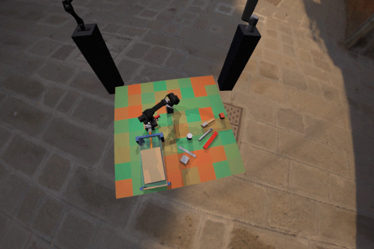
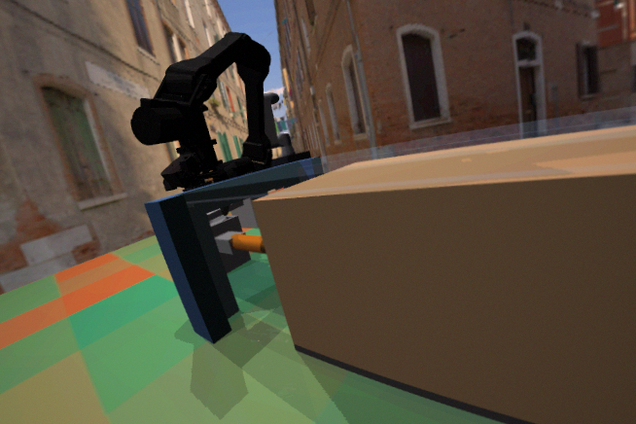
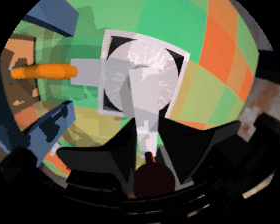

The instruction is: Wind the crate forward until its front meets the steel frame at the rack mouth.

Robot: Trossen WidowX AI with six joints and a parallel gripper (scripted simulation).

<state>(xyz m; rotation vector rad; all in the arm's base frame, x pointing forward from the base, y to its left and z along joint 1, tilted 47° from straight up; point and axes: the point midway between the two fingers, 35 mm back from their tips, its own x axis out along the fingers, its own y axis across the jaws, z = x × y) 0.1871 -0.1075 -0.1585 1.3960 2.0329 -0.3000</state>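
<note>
Right now the grey winch handle is 10 mm behind my gripper tip, 20 mm to the left of it and 20 mm above it. Also, from my gripper tip: red knob: 20 mm behind, 50 mm to the left, 50 mm above; grey winch: 50 mm to the right, 60 mm below; round puck: 170 mm ahead, 370 mm to the left, 60 mm below.
</note>
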